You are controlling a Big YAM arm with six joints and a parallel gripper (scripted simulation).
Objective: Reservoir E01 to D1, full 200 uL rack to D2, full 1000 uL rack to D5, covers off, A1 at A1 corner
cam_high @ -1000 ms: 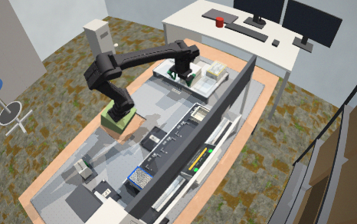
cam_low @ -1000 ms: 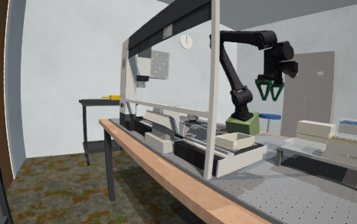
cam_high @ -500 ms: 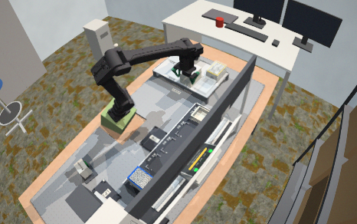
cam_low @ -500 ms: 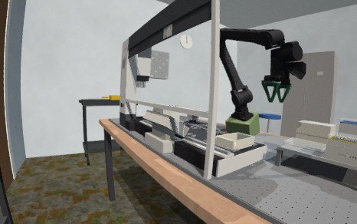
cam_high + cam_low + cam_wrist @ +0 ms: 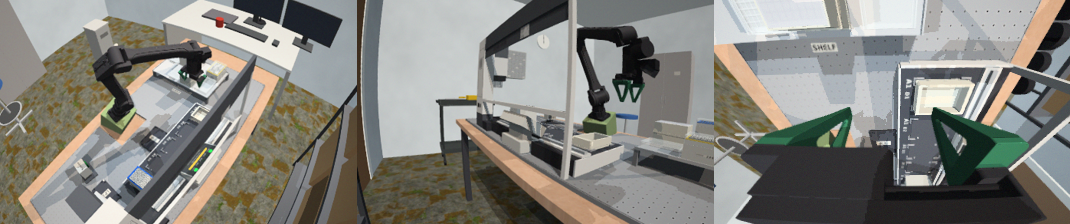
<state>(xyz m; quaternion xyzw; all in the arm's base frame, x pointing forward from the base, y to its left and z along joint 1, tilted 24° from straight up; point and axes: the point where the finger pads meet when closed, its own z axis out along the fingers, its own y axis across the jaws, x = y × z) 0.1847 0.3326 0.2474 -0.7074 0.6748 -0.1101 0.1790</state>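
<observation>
The yellow tip rack lies 270 mm to the left of my hand, 110 mm below it and 20 mm behind it. The rest, counted from my hand: shelf label: 210 mm below, 170 mm behind, 30 mm to the left; white sealed block: 140 mm to the left, 130 mm behind, 90 mm below; frame post: 310 mm ahead, 30 mm to the left, 20 mm above.
</observation>
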